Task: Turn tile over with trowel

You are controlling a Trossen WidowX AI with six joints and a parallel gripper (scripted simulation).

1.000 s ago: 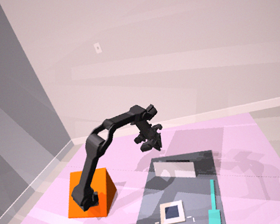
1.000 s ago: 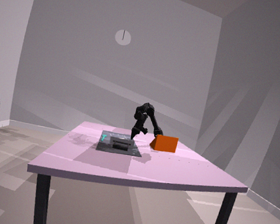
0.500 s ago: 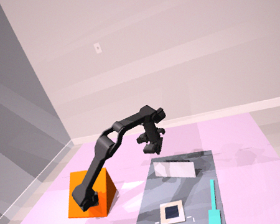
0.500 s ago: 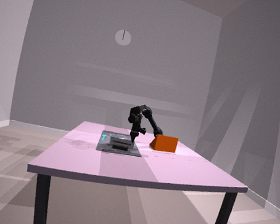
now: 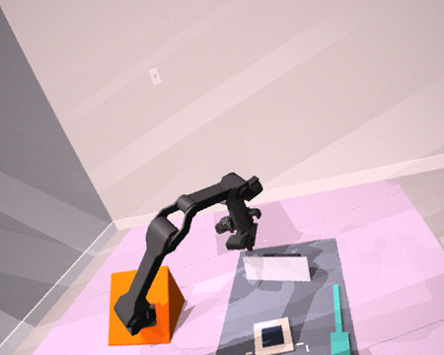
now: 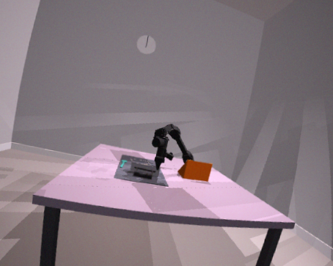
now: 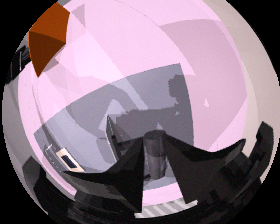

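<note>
Right now my gripper tip is 100 mm short of the small trowel, 50 mm to the left of it and 40 mm above it. Round my gripper tip: tile: 290 mm to the right, 70 mm below, 30 mm ahead; then grey mat: 240 mm to the right, 90 mm below, 60 mm ahead; then teal trowel-shaped tool: 290 mm to the right, 200 mm ahead, 70 mm below.
</note>
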